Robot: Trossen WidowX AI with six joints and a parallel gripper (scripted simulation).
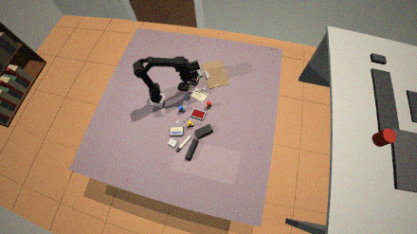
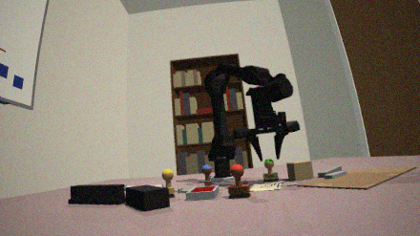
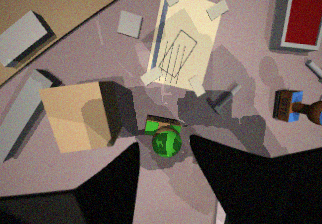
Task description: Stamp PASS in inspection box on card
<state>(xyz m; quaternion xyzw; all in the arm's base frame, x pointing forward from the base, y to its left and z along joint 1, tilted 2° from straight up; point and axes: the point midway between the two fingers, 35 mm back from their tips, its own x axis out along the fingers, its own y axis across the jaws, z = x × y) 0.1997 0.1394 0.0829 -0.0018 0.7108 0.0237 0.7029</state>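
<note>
My gripper tip is now 4 cm above the green-knobbed stamp. The rest, counted from my gripper tip: tan block: 7 cm to the left, 4 cm below, 2 cm ahead; then blue-knobbed stamp: 18 cm to the right, 4 cm below, 1 cm ahead; then cream card: 9 cm ahead, 6 cm below, 3 cm to the right.
</note>
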